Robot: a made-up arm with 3 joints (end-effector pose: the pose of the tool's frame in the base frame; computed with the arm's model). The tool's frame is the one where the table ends.
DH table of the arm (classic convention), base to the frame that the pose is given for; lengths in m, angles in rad. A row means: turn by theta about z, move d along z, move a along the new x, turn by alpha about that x. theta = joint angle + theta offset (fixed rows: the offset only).
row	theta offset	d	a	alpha
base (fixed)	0	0	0	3.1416
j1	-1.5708	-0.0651	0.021	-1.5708
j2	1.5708	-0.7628	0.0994	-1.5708
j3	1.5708	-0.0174	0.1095	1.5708
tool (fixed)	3.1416	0.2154	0	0
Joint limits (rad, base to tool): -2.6..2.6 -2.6..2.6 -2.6..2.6
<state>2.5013 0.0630 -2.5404</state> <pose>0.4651 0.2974 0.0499 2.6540 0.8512 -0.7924</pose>
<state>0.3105 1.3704 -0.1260</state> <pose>-0.8944 -0.0237 0.1472 1.3699 -0.1074 -0.1738</pose>
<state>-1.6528 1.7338 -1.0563</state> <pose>0.3292 -0.6042 0.0335 0.6110 2.0894 1.9892</pose>
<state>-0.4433 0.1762 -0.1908</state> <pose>-0.7407 -0.3739 0.3947 0.1307 0.2262 0.4576</pose>
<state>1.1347 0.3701 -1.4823</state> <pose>-0.2765 0.4867 0.2835 1.0583 1.0934 -0.6400</pose>
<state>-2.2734 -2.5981 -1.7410</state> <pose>0.2717 -0.4670 -0.0901 -0.9808 -1.0457 -0.3352</pose>
